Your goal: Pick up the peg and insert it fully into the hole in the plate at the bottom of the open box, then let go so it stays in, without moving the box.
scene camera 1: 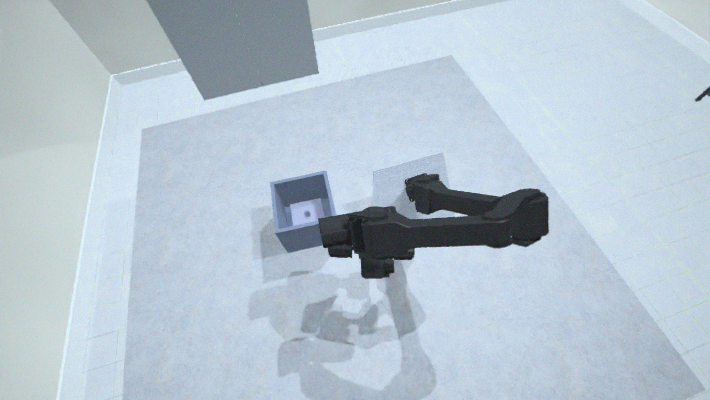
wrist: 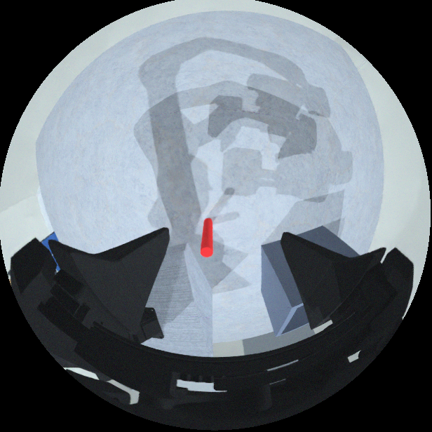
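Pixels of known places: arm's base, origin of the base link: (scene camera 1: 418, 187).
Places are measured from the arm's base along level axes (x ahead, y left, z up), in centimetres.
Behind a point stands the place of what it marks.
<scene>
The red peg (wrist: 206, 239) stands upright on the grey surface in the wrist view, its top end toward the camera; in the scene view it does not show. My gripper (wrist: 227, 236) is open and empty, high above the surface. The peg shows between the two fingertips, below them and nearer the left one. The arm hides the fingers in the scene view. The open blue-grey box (scene camera 1: 302, 241) {z -6.1, x 34.6, y 1.9 cm} (wrist: 280, 285) stands left of the arm in the scene view and partly behind the right finger in the wrist view. Its pale plate (scene camera 1: 298, 206) {z -5.9, x 33.1, y -9.2 cm} has a dark round hole (scene camera 1: 307, 214) {z -7.6, x 31.3, y -6.7 cm}.
The arm's upper links (scene camera 1: 450, 233) {z 27.5, x 9.8, y 24.5 cm} stretch from the right, close to the box's right front corner in the scene view. The arm's base (scene camera 1: 425, 192) stands on a pale block (scene camera 1: 389, 178) {z 3.2, x 7.2, y -3.5 cm} (wrist: 175, 320) right of the box. A large grey panel (scene camera 1: 250, 45) is at the back.
</scene>
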